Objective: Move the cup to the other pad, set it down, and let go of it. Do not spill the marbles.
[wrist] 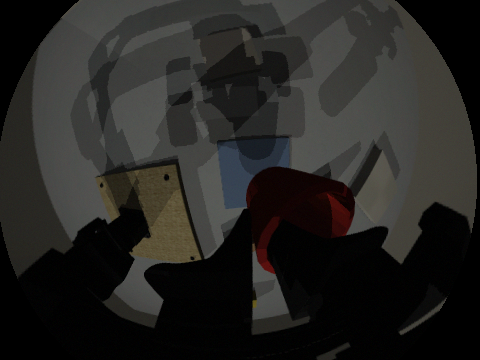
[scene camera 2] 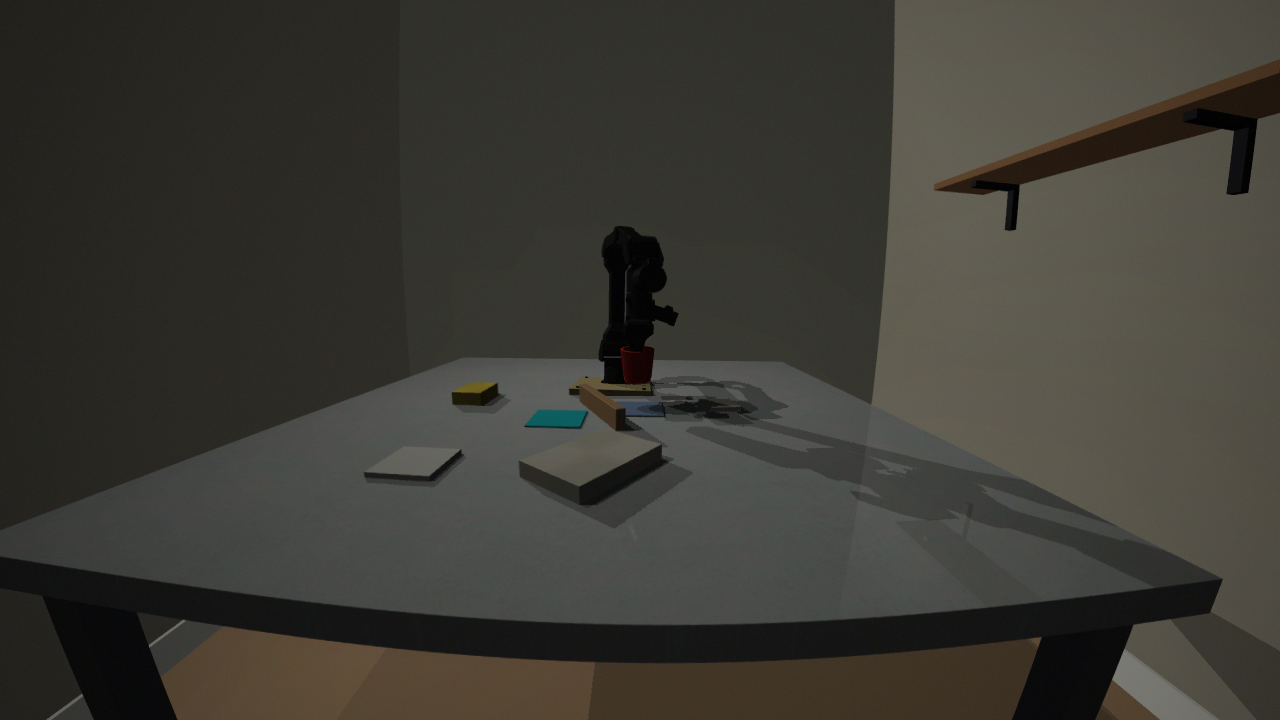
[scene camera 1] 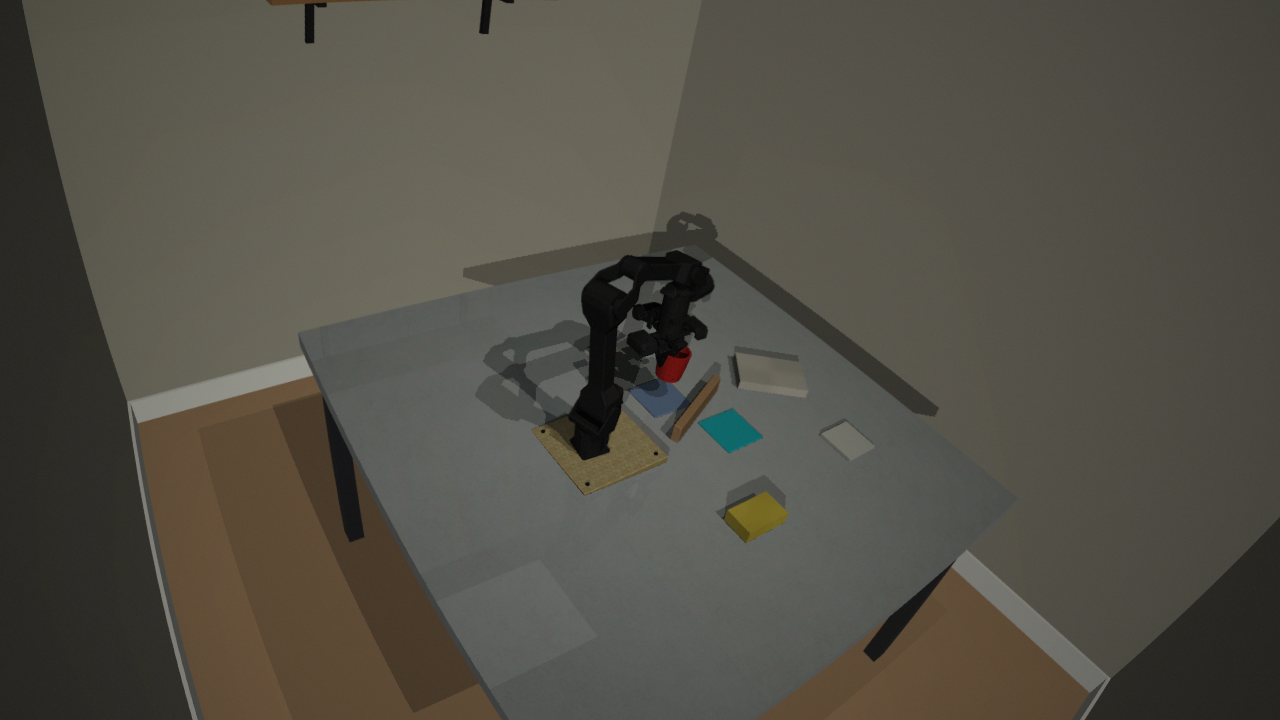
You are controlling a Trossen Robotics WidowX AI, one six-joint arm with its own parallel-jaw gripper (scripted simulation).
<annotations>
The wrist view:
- my gripper: 252, 212
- blue pad: 240, 160
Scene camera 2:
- my gripper: 638, 362
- thin white tile: 409, 463
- thick grey block: 581, 469
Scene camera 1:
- my gripper: 661, 366
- red cup: 672, 370
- thin white tile: 846, 440
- thick grey block: 755, 373
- blue pad: 659, 398
</annotations>
